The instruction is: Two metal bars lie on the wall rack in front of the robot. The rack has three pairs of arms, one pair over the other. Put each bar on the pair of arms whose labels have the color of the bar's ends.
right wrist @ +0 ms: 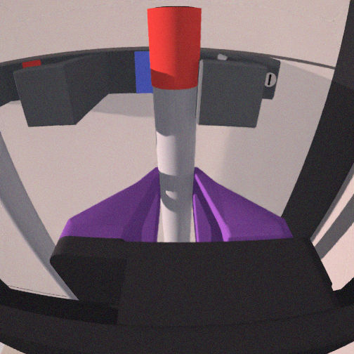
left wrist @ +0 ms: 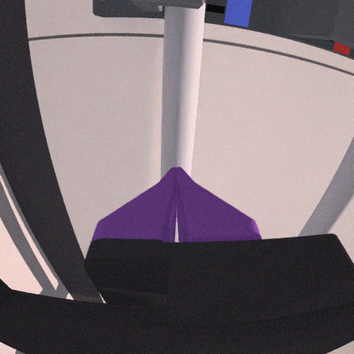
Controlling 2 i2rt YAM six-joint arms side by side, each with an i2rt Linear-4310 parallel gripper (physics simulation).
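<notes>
My left gripper (left wrist: 176,175) is shut, its purple fingertips touching with no bar between them. A grey bar (left wrist: 183,90) runs from the dark bracket at the top down behind these tips; its coloured ends do not show in the left wrist view. My right gripper (right wrist: 176,175) is shut on a grey bar with a red end (right wrist: 175,47), which points up past the rack arms. The wall rack (left wrist: 290,17) (right wrist: 120,70) carries a blue label (left wrist: 237,12) (right wrist: 143,72) and a red label (left wrist: 342,48) (right wrist: 31,64).
Another slanted grey bar (left wrist: 334,192) (right wrist: 20,195) shows at the right of the left wrist view and the left of the right wrist view; its ends are out of view. Two blocky rack arms (right wrist: 47,95) (right wrist: 230,95) stand on either side of the red-ended bar.
</notes>
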